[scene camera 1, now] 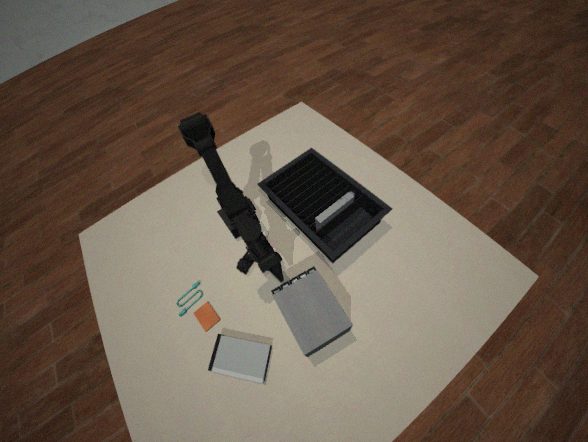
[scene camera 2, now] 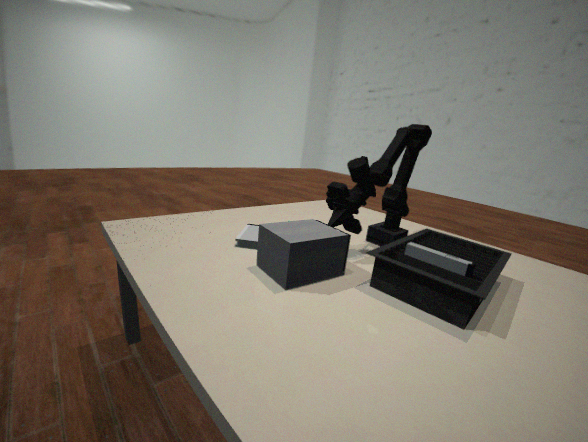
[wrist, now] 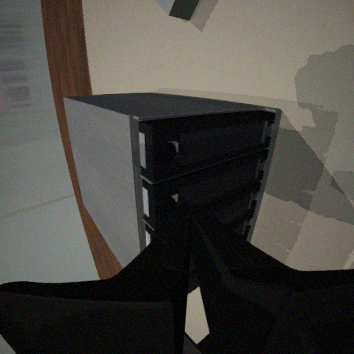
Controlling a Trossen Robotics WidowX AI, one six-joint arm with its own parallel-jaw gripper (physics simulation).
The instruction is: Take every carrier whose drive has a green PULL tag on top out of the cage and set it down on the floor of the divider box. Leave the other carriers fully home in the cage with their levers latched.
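Frame: origin at the arm's base, x ahead, y left, z up, level; millimetres.
Seen in the pictures: gripper, fingertip midpoint: (scene camera 1: 282, 281) (wrist: 188, 211); arm's base at its link origin: (scene camera 2: 391, 227).
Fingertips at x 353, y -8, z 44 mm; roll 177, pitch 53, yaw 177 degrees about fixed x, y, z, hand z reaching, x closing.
Offsets run from my fingertips to a thing's top centre. "spot": to the spot under its first point.
The grey cage @(dy +20, dx +113, dz +15 mm) (scene camera 1: 315, 315) (scene camera 2: 302, 250) (wrist: 105, 165) stands on the table with several dark carrier fronts in its open face. Two carrier fronts @(spot: dy -26, dx +9, dz -33 mm) (wrist: 220, 145) @(spot: dy +2, dx +11, dz -37 mm) (wrist: 220, 187) show most fully in the wrist view; lower ones are partly behind my fingers. Lever latching is too dark to tell, and drive tops are hidden. My gripper (scene camera 1: 282, 279) (scene camera 2: 331, 224) (wrist: 188, 211) is shut and empty, its tips close in front of the cage's carrier face; contact cannot be told. The black divider box @(dy +284, dx -185, dz -12 mm) (scene camera 1: 296, 223) (scene camera 2: 425, 301) holds one light grey carrier-like piece @(spot: dy +278, dx -96, dz +6 mm) (scene camera 1: 335, 209) (scene camera 2: 437, 259) in it. No green tag is readable.
A shallow light grey tray-like object @(dy -230, dx +91, dz -77 mm) (scene camera 1: 242, 357) (scene camera 2: 248, 237) lies beside the cage. An orange square @(spot: dy -266, dx -82, dz -99 mm) (scene camera 1: 207, 316) and a teal cable @(dy -296, dx -177, dz -95 mm) (scene camera 1: 190, 298) lie on the arm's side of it. The divider box's raised rim stands near the cage and the arm.
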